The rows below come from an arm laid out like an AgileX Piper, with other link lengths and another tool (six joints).
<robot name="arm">
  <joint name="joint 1" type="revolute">
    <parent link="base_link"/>
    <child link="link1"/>
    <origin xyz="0 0 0.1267" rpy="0 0 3.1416"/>
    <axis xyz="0 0 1"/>
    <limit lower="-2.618" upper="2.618"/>
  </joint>
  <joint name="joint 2" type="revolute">
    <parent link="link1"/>
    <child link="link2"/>
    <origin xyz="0 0 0" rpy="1.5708 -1.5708 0"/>
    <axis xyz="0 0 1"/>
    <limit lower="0" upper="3.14"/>
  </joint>
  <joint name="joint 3" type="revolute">
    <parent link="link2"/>
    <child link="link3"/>
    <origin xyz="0.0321 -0.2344 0" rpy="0 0 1.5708"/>
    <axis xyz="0 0 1"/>
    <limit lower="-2.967" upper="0"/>
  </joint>
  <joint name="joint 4" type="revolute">
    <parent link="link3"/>
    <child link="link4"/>
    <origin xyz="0.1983 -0.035 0" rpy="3.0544 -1.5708 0"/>
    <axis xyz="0 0 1"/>
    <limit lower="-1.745" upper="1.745"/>
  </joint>
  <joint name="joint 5" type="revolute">
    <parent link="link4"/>
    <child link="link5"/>
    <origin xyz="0 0 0" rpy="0 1.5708 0"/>
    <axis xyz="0 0 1"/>
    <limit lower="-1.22" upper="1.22"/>
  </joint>
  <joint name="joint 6" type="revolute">
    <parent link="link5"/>
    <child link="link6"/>
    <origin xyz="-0.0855 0 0" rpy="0 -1.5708 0"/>
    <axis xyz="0 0 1"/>
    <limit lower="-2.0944" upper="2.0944"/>
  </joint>
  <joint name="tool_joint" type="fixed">
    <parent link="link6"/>
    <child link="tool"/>
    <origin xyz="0.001 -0.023 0.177" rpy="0 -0.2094 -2.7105"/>
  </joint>
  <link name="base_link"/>
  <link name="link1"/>
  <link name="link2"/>
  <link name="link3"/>
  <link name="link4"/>
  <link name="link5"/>
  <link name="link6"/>
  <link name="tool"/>
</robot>
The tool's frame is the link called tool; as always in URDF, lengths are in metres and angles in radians.
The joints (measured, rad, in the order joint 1, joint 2, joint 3, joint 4, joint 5, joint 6), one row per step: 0.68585 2.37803 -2.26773 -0.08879 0.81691 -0.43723; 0.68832 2.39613 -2.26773 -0.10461 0.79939 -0.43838; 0.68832 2.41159 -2.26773 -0.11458 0.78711 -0.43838; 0.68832 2.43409 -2.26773 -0.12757 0.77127 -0.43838; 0.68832 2.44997 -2.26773 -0.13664 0.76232 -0.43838; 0.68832 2.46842 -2.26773 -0.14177 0.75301 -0.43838; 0.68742 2.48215 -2.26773 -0.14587 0.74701 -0.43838; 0.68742 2.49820 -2.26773 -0.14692 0.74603 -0.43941; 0.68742 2.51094 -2.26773 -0.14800 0.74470 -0.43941; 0.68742 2.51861 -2.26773 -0.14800 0.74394 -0.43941; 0.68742 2.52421 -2.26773 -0.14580 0.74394 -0.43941; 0.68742 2.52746 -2.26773 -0.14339 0.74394 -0.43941; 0.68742 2.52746 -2.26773 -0.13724 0.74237 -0.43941; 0.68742 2.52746 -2.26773 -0.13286 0.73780 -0.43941; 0.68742 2.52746 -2.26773 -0.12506 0.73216 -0.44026; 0.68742 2.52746 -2.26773 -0.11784 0.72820 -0.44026; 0.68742 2.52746 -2.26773 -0.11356 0.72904 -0.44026
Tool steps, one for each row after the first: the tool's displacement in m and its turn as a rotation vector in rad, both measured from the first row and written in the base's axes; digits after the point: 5 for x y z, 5 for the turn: 0.00308 0.00048 -0.00677 -0.01324 -0.00991 0.00552; 0.00542 0.00012 -0.01311 -0.02295 -0.01366 0.00737; 0.00814 -0.00053 -0.02274 -0.03716 -0.01656 0.01023; 0.00961 -0.00134 -0.02990 -0.04849 -0.01680 0.01228; 0.01035 -0.00172 -0.03859 -0.05815 -0.01282 0.01428; 0.01101 -0.00264 -0.04521 -0.06614 -0.00927 0.01488; 0.00999 -0.00373 -0.05397 -0.07698 0.00144 0.01635; 0.00921 -0.00459 -0.06083 -0.08497 0.00966 0.01702; 0.00862 -0.00505 -0.06498 -0.08930 0.01505 0.01733; 0.00781 -0.00517 -0.06817 -0.09112 0.02078 0.01721; 0.00720 -0.00509 -0.07006 -0.09131 0.02482 0.01698; 0.00667 -0.00396 -0.07005 -0.08558 0.02747 0.01633; 0.00683 -0.00261 -0.06955 -0.07929 0.02673 0.01624; 0.00675 -0.00062 -0.06900 -0.07016 0.02701 0.01642; 0.00647 0.00103 -0.06865 -0.06208 0.02850 0.01581; 0.00581 0.00150 -0.06890 -0.05933 0.03181 0.01513
